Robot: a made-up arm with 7 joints. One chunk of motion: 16 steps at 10 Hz.
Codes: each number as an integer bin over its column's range. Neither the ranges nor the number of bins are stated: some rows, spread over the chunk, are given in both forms.
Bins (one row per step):
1: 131 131 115 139 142 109 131
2: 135 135 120 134 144 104 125
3: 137 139 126 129 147 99 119
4: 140 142 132 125 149 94 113
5: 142 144 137 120 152 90 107
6: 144 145 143 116 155 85 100
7: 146 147 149 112 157 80 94
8: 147 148 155 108 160 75 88
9: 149 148 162 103 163 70 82
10: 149 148 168 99 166 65 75
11: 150 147 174 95 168 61 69
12: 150 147 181 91 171 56 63
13: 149 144 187 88 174 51 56
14: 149 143 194 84 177 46 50
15: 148 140 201 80 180 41 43
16: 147 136 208 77 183 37 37
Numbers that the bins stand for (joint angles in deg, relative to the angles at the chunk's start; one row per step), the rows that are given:
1: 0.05 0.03 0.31 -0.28 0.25 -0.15 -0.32
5: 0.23 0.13 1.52 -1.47 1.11 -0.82 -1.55
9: 0.34 0.16 2.89 -2.54 2.06 -1.53 -2.82
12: 0.35 0.15 3.94 -3.29 2.75 -2.02 -3.79
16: 0.31 0.07 5.42 -4.17 3.79 -2.69 -5.11
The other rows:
2: 0.12 0.06 0.59 -0.59 0.42 -0.33 -0.63
3: 0.15 0.09 0.92 -0.91 0.68 -0.51 -0.93
4: 0.20 0.11 1.25 -1.16 0.85 -0.68 -1.24
6: 0.26 0.14 1.85 -1.72 1.37 -1.00 -1.90
7: 0.29 0.15 2.18 -1.97 1.55 -1.18 -2.21
8: 0.31 0.16 2.51 -2.22 1.80 -1.35 -2.51
10: 0.34 0.16 3.22 -2.79 2.32 -1.71 -3.18
11: 0.35 0.15 3.55 -3.04 2.49 -1.85 -3.48
13: 0.34 0.13 4.27 -3.48 3.01 -2.20 -4.15
14: 0.34 0.12 4.65 -3.73 3.27 -2.38 -4.45
15: 0.32 0.10 5.04 -3.98 3.53 -2.55 -4.81

